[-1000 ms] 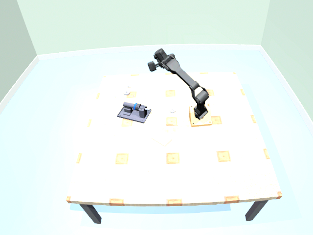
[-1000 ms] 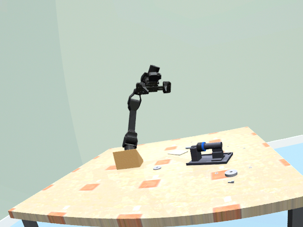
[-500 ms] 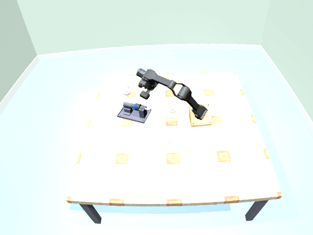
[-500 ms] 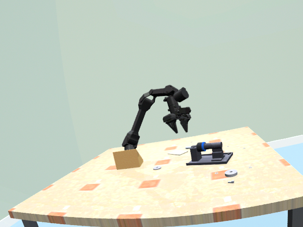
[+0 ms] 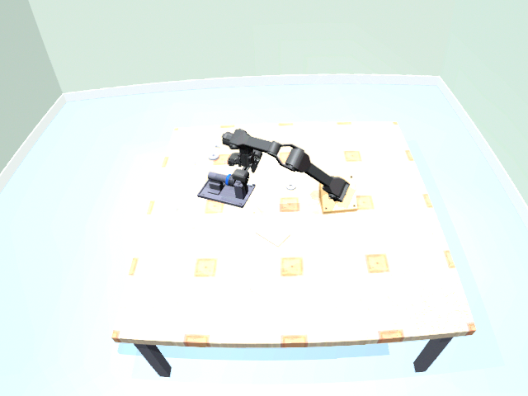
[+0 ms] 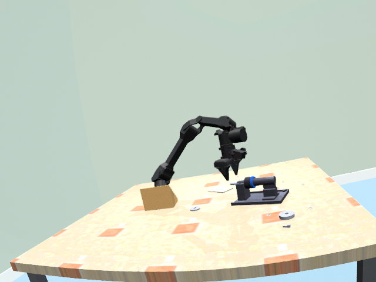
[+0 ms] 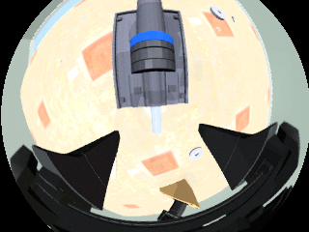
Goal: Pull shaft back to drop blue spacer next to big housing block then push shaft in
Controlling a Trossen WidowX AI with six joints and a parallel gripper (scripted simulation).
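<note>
The steel shaft is 7 cm ahead of my gripper tip, 2 cm to the right of it and 3 cm below it. From my gripper tip the other things lie so: dark spacer: 7 cm ahead, 2 cm to the right, 3 cm below; pale sheet: 11 cm behind, 22 cm to the left, 10 cm below; blue spacer: 9 cm ahead, 3 cm to the right, 3 cm below.
</note>
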